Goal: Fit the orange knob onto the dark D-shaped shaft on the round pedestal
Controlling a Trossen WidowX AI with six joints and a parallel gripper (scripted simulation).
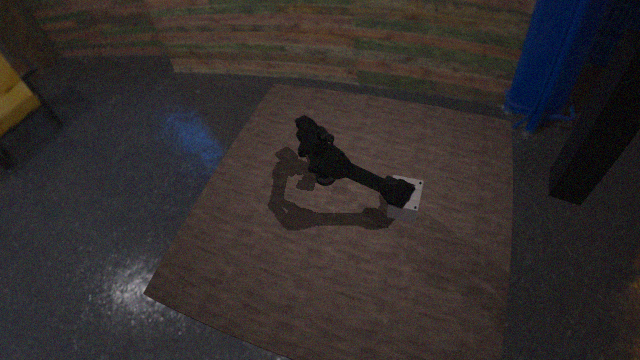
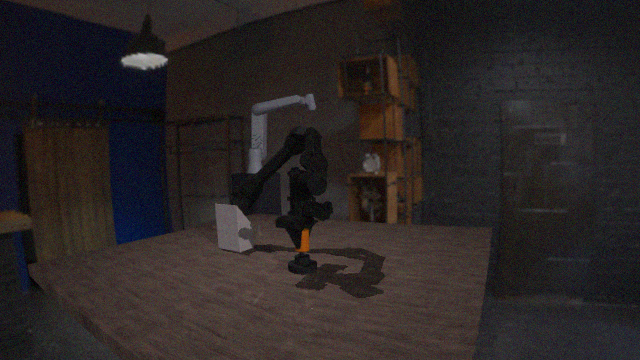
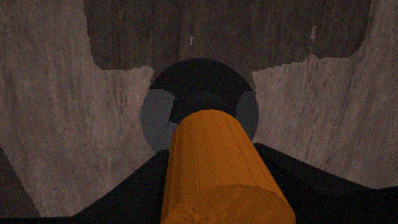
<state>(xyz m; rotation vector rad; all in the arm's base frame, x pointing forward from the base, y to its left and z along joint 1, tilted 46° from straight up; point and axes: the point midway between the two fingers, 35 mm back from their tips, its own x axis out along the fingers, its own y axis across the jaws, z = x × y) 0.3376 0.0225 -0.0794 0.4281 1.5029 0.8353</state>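
Right now the dark round pedestal is 4 cm below my gripper tip. Round my gripper tip: orange knob: 2 cm above.
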